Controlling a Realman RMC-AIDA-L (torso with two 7-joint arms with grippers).
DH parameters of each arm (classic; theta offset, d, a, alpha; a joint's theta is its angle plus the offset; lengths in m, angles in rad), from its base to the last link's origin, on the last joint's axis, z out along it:
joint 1: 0 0.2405 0 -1.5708
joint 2: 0 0 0 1.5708
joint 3: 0 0.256 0 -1.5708
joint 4: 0 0 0 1.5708
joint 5: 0 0.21 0 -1.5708
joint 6: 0 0 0 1.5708
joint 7: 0 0.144 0 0
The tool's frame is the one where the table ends.
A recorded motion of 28 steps. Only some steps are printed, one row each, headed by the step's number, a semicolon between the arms.
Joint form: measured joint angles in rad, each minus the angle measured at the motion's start. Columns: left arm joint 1, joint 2, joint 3, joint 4, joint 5, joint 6, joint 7; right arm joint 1, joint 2, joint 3, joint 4, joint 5, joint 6, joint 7.
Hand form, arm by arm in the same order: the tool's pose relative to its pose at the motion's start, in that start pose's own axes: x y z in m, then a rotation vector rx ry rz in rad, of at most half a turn. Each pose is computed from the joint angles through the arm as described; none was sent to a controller.
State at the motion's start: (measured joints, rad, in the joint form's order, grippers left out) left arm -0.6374 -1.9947 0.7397 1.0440 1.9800 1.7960 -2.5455; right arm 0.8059 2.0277 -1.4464 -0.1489 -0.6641 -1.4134 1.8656
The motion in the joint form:
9: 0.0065 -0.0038 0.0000 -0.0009 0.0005 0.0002 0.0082; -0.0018 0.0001 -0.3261 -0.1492 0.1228 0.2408 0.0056
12: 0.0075 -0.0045 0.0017 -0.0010 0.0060 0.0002 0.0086; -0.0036 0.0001 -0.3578 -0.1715 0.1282 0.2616 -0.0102
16: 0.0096 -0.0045 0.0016 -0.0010 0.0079 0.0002 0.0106; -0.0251 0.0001 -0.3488 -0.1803 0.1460 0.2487 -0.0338
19: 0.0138 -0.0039 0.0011 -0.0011 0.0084 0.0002 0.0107; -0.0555 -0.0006 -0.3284 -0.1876 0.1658 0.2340 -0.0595
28: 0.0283 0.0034 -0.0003 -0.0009 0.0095 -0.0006 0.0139; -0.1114 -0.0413 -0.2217 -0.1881 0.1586 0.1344 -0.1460
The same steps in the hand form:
9: -0.0027 -0.0013 0.0003 -0.0011 0.0004 -0.0001; 0.0218 -0.0110 0.0299 0.1285 0.1498 -0.0702
12: -0.0037 -0.0020 0.0006 0.0030 -0.0042 -0.0018; 0.0259 -0.0106 0.0335 0.1314 0.1722 -0.0965
16: -0.0045 -0.0027 0.0003 0.0053 -0.0047 -0.0022; 0.0244 -0.0099 0.0282 0.1175 0.1430 -0.1030
19: -0.0056 -0.0037 -0.0008 0.0077 -0.0035 -0.0059; 0.0209 -0.0103 0.0190 0.1084 0.0960 -0.1065
28: -0.0087 -0.0074 -0.0061 0.0211 0.0019 -0.0133; -0.0053 -0.0035 -0.0127 0.0623 -0.0039 -0.1970

